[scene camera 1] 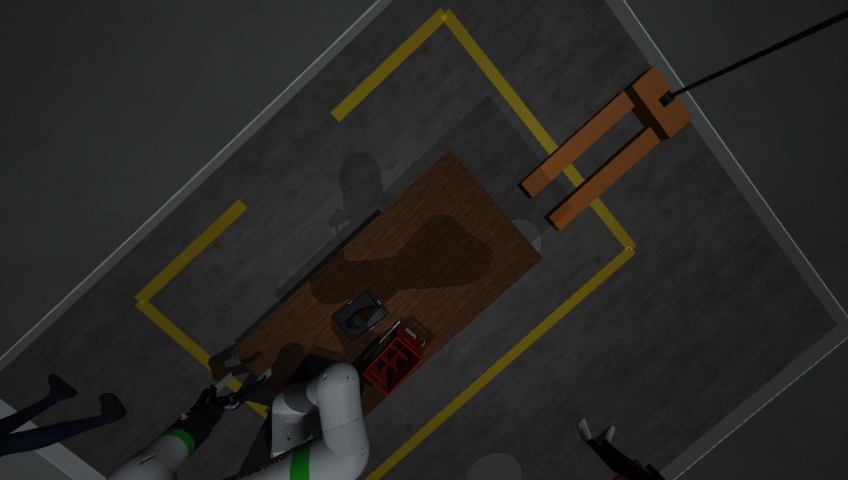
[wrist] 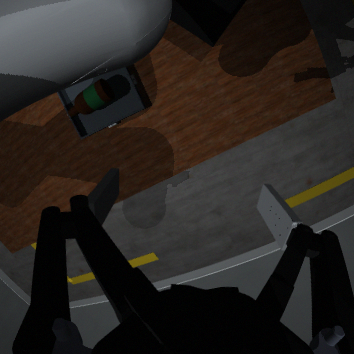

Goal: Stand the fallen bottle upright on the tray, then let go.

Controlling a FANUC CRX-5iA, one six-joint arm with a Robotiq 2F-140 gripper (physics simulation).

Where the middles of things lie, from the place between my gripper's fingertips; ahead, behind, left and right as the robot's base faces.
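The bottle (wrist: pixel 97 94) sits far ahead of my hand and a good way to the right of it, and it is also well below my hand.
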